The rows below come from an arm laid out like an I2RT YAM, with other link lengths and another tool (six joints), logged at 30 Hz.
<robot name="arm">
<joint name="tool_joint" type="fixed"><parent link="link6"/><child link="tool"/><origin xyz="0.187 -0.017 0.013" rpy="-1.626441 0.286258 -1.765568"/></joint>
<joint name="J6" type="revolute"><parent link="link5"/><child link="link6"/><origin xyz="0.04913 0 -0.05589" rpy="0 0 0"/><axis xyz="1 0 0"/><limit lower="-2.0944" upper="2.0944"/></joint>
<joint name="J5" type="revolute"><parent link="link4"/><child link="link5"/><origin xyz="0.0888 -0.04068 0.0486" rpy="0 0 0"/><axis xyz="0 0 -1"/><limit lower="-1.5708" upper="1.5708"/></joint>
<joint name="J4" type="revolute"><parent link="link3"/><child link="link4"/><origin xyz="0.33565 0.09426 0.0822" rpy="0 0 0"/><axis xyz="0 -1 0"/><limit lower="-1.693" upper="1.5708"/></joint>
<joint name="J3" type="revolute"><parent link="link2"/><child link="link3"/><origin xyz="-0.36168 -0.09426 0" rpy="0 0 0"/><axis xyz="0 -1 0"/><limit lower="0" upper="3.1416"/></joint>
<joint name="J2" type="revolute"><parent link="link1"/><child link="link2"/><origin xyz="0.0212 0.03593 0.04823" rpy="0 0 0"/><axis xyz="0 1 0"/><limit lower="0" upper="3.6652"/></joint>
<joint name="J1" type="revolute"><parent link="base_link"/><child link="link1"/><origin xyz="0 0 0.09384" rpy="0 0 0"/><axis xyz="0 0 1"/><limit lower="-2.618" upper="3.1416"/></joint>
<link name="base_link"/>
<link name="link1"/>
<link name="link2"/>
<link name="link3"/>
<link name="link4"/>
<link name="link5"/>
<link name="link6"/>
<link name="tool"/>
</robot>
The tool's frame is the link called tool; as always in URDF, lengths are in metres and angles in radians.
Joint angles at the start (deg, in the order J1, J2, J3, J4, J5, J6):
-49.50, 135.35, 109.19, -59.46, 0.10, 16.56
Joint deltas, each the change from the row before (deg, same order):
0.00, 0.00, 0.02, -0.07, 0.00, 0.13
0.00, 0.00, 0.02, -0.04, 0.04, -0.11
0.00, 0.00, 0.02, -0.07, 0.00, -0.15
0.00, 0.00, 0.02, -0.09, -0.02, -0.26
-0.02, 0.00, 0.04, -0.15, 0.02, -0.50
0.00, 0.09, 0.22, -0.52, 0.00, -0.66
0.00, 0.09, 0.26, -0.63, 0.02, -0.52
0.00, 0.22, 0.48, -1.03, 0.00, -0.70
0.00, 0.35, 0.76, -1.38, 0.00, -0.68
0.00, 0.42, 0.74, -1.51, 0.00, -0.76
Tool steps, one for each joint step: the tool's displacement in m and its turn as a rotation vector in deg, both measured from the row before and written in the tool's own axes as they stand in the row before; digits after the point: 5 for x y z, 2 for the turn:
0.00019, 0.00024, -0.00008, -0.07, 0.03, 0.12
0.00017, -0.00005, -0.00010, 0.03, 0.04, -0.11
0.00011, 0.00018, -0.00010, -0.01, 0.03, -0.16
0.00007, 0.00029, -0.00010, -0.02, 0.02, -0.27
0.00045, 0.00020, -0.00016, 0.01, 0.08, -0.49
0.00072, 0.00123, -0.00019, -0.20, 0.21, -0.71
0.00103, 0.00151, -0.00038, -0.28, 0.26, -0.58
0.00143, 0.00245, -0.00022, -0.52, 0.39, -0.81
0.00165, 0.00281, -0.00047, -0.70, 0.49, -0.83
0.00198, 0.00378, 0.00042, -0.88, 0.58, -0.94

